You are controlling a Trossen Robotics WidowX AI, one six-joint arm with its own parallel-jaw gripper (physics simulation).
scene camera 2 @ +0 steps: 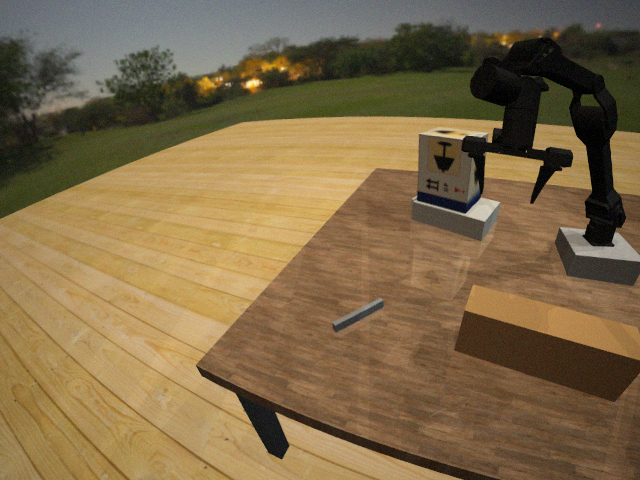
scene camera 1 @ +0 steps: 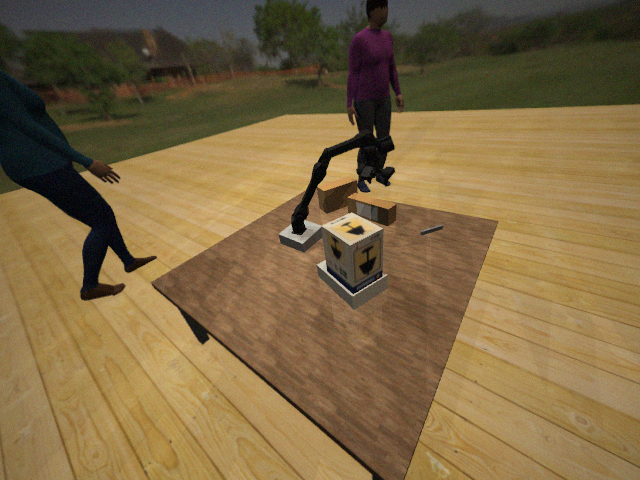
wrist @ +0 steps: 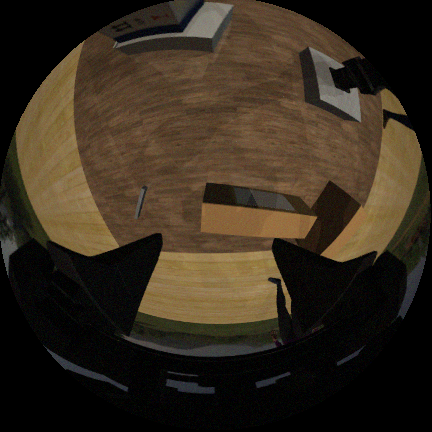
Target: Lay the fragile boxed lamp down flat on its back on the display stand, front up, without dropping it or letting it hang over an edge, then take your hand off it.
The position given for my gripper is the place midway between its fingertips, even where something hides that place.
Observation:
My gripper (scene camera 2: 506, 198) is open, holding nothing. Also in view: a display stand (scene camera 2: 468, 227).
My gripper shows as well in the wrist view (wrist: 218, 242). The display stand shows as well in scene camera 1 (scene camera 1: 356, 300) and in the wrist view (wrist: 190, 43).

